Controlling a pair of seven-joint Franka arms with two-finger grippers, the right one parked.
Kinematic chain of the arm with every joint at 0, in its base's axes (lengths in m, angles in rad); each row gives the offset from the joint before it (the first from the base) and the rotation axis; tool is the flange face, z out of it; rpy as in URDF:
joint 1: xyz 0 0 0.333 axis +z
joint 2: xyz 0 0 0 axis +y
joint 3: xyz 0 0 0.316 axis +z
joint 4: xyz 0.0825 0 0 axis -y
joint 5: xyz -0.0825 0 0.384 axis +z
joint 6: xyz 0 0 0 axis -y
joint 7: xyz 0.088 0 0 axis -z
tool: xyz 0 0 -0.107 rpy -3.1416 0 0
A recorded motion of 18 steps. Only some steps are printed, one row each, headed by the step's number.
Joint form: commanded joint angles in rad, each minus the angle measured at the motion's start. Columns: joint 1, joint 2, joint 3, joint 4, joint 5, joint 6, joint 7.
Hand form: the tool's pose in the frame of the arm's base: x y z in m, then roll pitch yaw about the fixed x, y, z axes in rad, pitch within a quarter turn. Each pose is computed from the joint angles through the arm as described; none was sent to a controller.
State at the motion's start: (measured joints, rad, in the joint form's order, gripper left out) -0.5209 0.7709 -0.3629 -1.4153 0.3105 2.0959 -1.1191
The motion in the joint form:
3: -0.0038 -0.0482 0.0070 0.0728 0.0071 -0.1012 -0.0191
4: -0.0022 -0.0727 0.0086 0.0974 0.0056 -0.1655 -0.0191
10: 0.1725 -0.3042 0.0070 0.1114 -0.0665 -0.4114 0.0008
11: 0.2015 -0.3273 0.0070 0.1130 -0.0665 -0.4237 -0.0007
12: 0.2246 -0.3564 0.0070 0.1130 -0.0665 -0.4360 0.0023
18: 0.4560 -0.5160 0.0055 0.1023 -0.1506 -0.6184 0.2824
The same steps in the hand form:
3: 0.5218 -0.5116 0.3149 -3.0959 -0.0373 0.2015
4: 0.5245 -0.5060 0.3378 -3.0740 -0.0410 0.2134
10: 0.5659 -0.3869 0.4833 -3.0523 -0.0488 0.4076
11: 0.5726 -0.3683 0.4983 -3.0586 -0.0611 0.4397
12: 0.5751 -0.3525 0.5164 -3.0674 -0.0767 0.4616
18: 0.5823 -0.2089 0.5955 -3.0381 -0.0030 0.4305

